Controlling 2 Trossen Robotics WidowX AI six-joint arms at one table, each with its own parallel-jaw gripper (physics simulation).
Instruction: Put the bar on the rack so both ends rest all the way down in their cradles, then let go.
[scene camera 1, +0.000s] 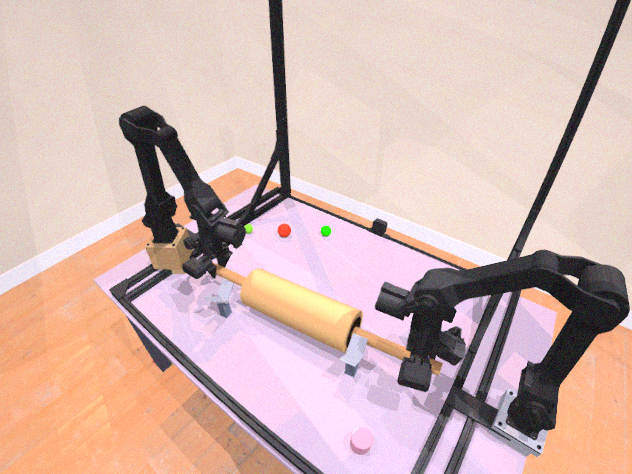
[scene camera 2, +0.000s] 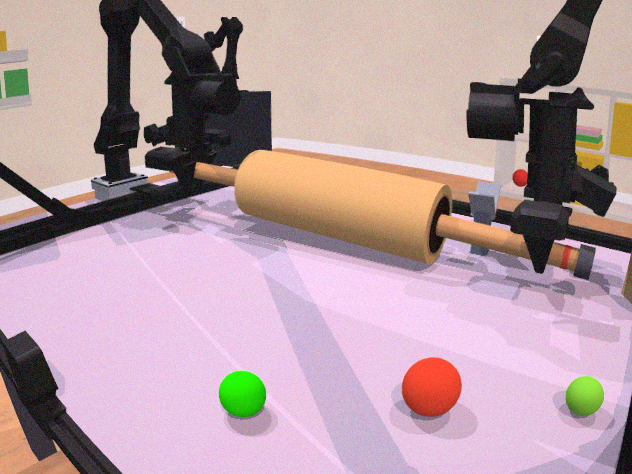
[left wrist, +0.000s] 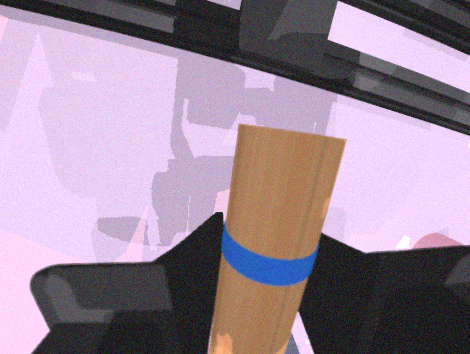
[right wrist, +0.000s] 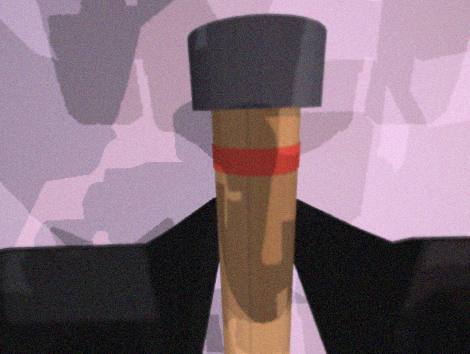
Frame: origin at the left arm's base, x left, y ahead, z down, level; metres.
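Where they show: left gripper, fingertip midpoint: (scene camera 2: 192, 192); right gripper, fingertip midpoint: (scene camera 1: 217, 274) (scene camera 2: 540, 268) (right wrist: 251, 205); left arm's base, link origin: (scene camera 1: 524, 419) (scene camera 2: 118, 177); right arm's base, link origin: (scene camera 1: 165, 236).
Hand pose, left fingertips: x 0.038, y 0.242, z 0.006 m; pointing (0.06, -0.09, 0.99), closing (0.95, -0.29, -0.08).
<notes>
Things, the pixels of their top centre, and the offset from my left fingertips.
- red ball, top centre: (scene camera 2: 435, 362) (scene camera 1: 283, 225) dx -0.207, dy +0.602, dz -0.012 m
- light green ball, top centre: (scene camera 2: 590, 379) (scene camera 1: 247, 225) dx -0.139, dy +0.716, dz +0.002 m
- pink cylinder, top centre: (scene camera 1: 362, 437) dx +0.193, dy +0.013, dz -0.001 m
The bar (scene camera 1: 301, 311) (scene camera 2: 336, 204) (left wrist: 280, 200) (right wrist: 257, 225) is a wooden rod through a thick tan roller, with a blue band near one end and a red band and dark cap at the other. It is low over the table, beside the rack's grey cradle posts (scene camera 1: 353, 353) (scene camera 2: 483, 201), on scene camera 2's side, below their tops. I cannot tell whether the roller touches the table. My left gripper (scene camera 1: 422, 361) (scene camera 2: 187, 173) (left wrist: 247, 218) is shut on the blue-banded end. My right gripper (scene camera 1: 210, 269) (scene camera 2: 542, 250) (right wrist: 251, 205) is shut on the rod near the red band. Scene camera 2 hides the other post.
A green ball (scene camera 1: 325, 231) (scene camera 2: 242, 393), a red ball (scene camera 1: 284, 230) (scene camera 2: 431, 386) and a light green ball (scene camera 1: 248, 229) (scene camera 2: 584, 395) lie on scene camera 2's side. A pink cylinder (scene camera 1: 361, 440) stands beyond the rack. Black rails (scene camera 1: 219, 387) edge the table.
</notes>
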